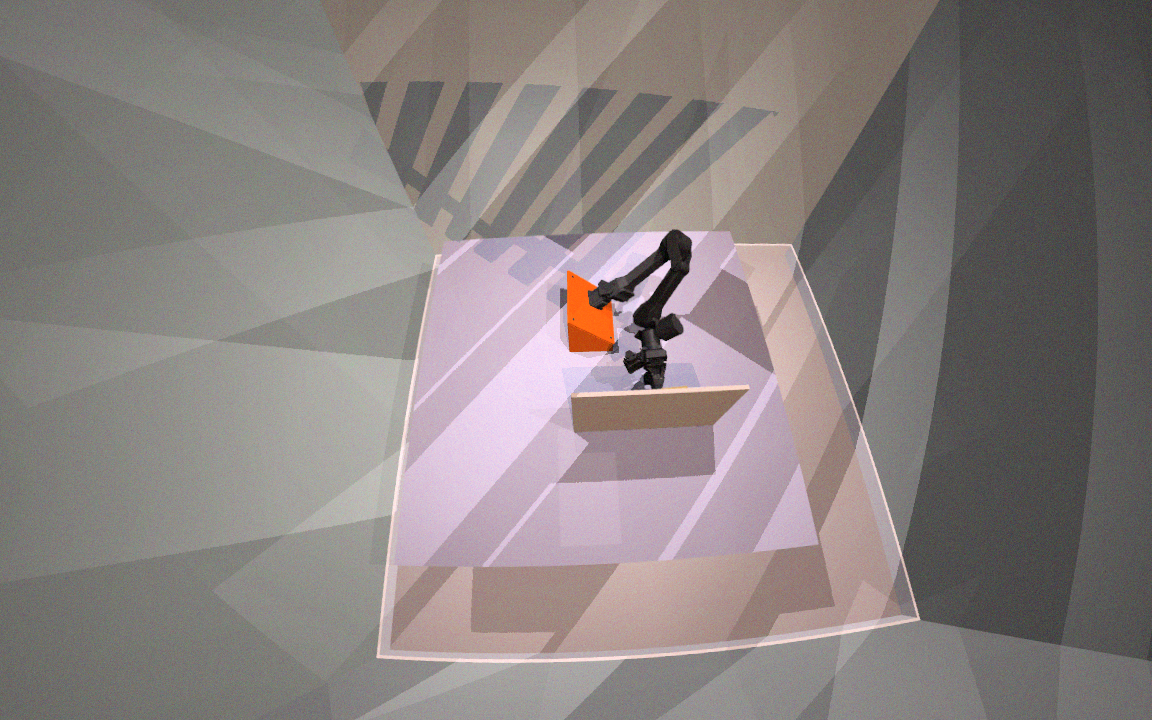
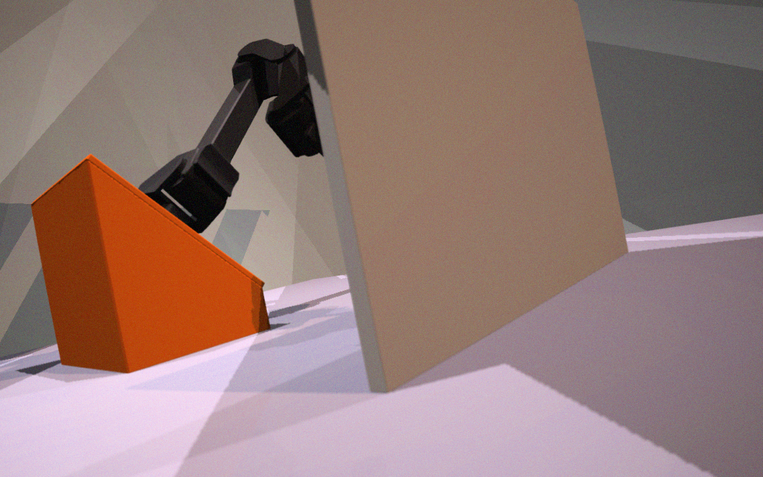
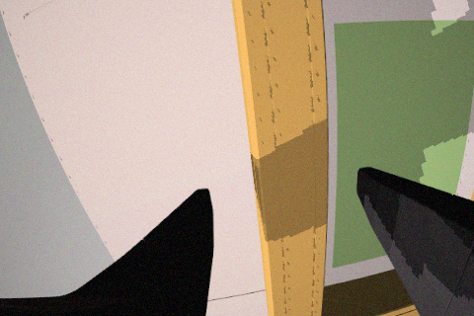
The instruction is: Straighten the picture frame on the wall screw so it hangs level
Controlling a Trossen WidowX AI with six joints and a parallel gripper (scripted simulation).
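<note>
Now: the picture frame 5 cm below my gripper tip, 1 cm to the left of it and 1 cm ahead of it. From my gripper tip the other things lie so: pale wall board: 7 cm below, 2 cm ahead, 1 cm to the right.
</note>
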